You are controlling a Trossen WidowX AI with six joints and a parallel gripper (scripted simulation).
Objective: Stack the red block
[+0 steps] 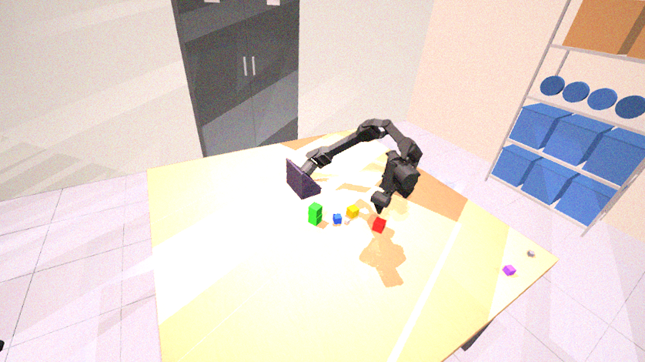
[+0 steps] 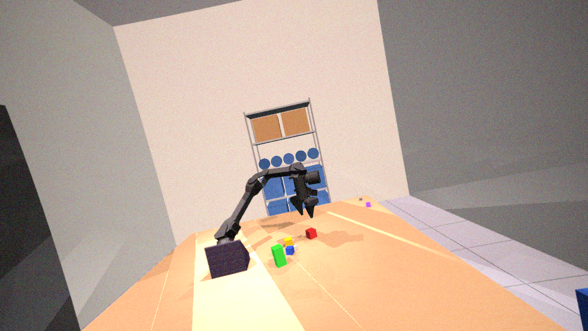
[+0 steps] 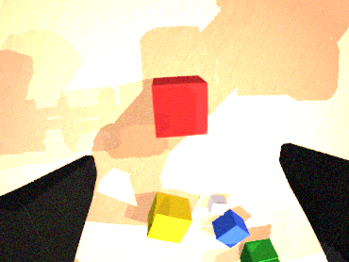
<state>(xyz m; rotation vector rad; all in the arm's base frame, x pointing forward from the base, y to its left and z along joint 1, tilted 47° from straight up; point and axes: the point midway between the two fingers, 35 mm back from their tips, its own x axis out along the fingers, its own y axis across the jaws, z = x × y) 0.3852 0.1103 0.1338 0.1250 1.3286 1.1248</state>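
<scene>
Right now my gripper tip is 90 mm above the red block. From my gripper tip the other things lie so: yellow block 110 mm behind, 90 mm below, 60 mm to the right; blue block 140 mm to the right, 90 mm below, 90 mm behind; purple block 350 mm ahead, 320 mm to the left, 100 mm below.
</scene>
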